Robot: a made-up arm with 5 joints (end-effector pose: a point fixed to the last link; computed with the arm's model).
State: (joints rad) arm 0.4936 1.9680 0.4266 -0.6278 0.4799
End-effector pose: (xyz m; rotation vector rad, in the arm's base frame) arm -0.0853 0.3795 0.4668 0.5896 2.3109 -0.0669
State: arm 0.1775 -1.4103 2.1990 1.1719 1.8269
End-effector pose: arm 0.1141 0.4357 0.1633 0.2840 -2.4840 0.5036
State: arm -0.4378 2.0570 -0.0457 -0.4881 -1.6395
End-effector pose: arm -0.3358 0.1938 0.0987 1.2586 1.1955 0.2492
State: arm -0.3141 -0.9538 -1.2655 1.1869 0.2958
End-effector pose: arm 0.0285 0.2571 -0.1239 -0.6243 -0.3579 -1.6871
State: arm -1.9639 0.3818 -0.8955 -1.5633 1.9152
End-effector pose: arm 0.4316 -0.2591 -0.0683 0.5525 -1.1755 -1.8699
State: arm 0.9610 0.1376 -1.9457 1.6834 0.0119
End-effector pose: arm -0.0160 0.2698 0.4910 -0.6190 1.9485 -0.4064
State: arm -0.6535 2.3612 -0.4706 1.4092 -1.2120
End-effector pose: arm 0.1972 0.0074 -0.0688 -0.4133 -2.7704 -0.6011
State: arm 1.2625 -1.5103 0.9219 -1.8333 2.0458
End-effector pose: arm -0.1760 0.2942 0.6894 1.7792 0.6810 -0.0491
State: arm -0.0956 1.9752 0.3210 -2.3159 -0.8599
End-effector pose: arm 0.0926 0.5779 0.1812 1.6387 0.2870 -1.5553
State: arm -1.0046 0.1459 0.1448 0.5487 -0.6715
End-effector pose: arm -0.1181 -0.0967 -0.0008 -1.4190 0.7043 0.6479
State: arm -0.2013 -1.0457 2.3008 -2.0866 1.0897
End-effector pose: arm -0.3203 0.0848 0.0783 -0.6836 1.2044 0.3045
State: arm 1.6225 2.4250 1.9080 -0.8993 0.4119
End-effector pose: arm 0.0813 -0.1083 0.1751 -0.7886 -1.1420 -1.3817
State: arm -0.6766 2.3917 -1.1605 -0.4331 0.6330
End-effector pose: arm -0.3659 0.2095 -0.2583 -2.1007 1.0935 -1.9106
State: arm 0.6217 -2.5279 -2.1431 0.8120 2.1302
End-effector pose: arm 0.1259 0.0528 0.2036 -1.4275 -1.6606 1.1451
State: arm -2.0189 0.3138 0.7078 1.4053 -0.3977
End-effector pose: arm 0.0205 -0.0242 0.1426 2.4933 -1.2225 -0.7588
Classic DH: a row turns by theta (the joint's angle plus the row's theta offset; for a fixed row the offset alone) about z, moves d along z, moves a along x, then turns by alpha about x. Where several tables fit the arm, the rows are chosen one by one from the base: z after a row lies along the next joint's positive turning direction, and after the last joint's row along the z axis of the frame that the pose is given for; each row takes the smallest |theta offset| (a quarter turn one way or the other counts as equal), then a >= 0, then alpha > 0; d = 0 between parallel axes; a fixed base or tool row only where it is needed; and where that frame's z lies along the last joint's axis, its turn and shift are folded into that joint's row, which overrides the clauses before.
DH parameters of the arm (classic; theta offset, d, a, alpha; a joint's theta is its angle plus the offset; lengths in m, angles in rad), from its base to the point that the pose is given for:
base (fixed): 1.5708 0.1513 0 1.5708
joint 1: -1.5708 -0.0337 0.0753 -1.5708
joint 2: -1.5708 0.24 0.0747 1.5708
joint 3: 1.5708 0.027 0.1045 -1.5708
joint 4: 0 -0.0439 -0.0861 -1.5708
joint 5: -1.1642 0 0.219 3.1416
tool (fixed): -2.735 -0.2357 0 0

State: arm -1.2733 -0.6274 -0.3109 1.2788 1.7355
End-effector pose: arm 0.2080 -0.0338 0.0344 -1.0095 -2.5889 -1.0058
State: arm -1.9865 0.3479 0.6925 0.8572 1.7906
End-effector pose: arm 0.1026 -0.4422 -0.0244 -2.1894 -1.3721 -0.0821
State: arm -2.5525 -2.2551 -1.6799 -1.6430 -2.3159
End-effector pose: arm -0.1075 0.1558 -0.2344 -0.5481 1.0799 -1.9700
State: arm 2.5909 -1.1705 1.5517 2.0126 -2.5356
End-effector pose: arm -0.3504 -0.4114 0.2457 -0.4701 0.2961 0.9371
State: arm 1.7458 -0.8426 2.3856 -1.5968 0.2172
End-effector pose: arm -0.1299 0.0866 0.0666 0.9822 -0.4284 1.9743
